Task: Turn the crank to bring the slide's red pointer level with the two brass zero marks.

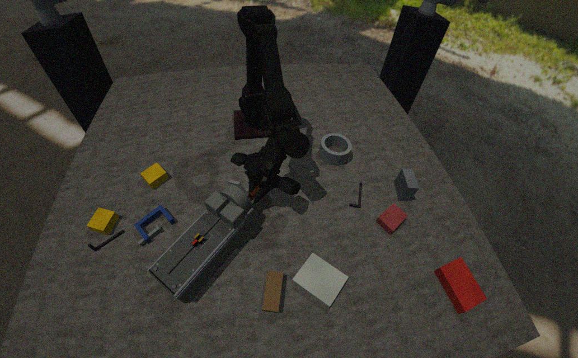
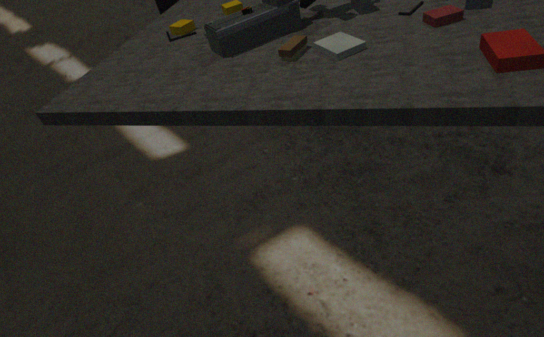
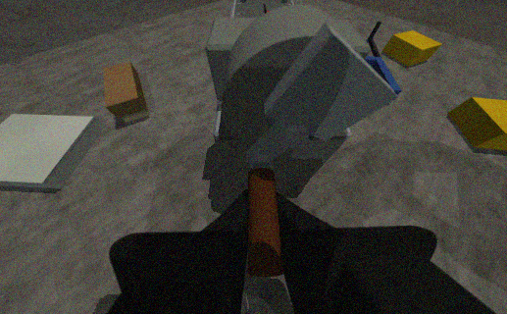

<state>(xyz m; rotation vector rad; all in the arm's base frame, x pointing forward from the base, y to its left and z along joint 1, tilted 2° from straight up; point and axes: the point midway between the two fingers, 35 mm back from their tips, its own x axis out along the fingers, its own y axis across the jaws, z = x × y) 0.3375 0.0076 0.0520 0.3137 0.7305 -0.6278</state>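
Now: the brown crank handle 3 cm above my gripper tip, 1 cm to the left of it and 1 cm behind it. Round my gripper tip: white plate 21 cm ahead, 15 cm to the left, 3 cm below; red pointer 13 cm to the right, 13 cm ahead, 4 cm above; brown block 23 cm ahead, 4 cm to the left, 2 cm below.
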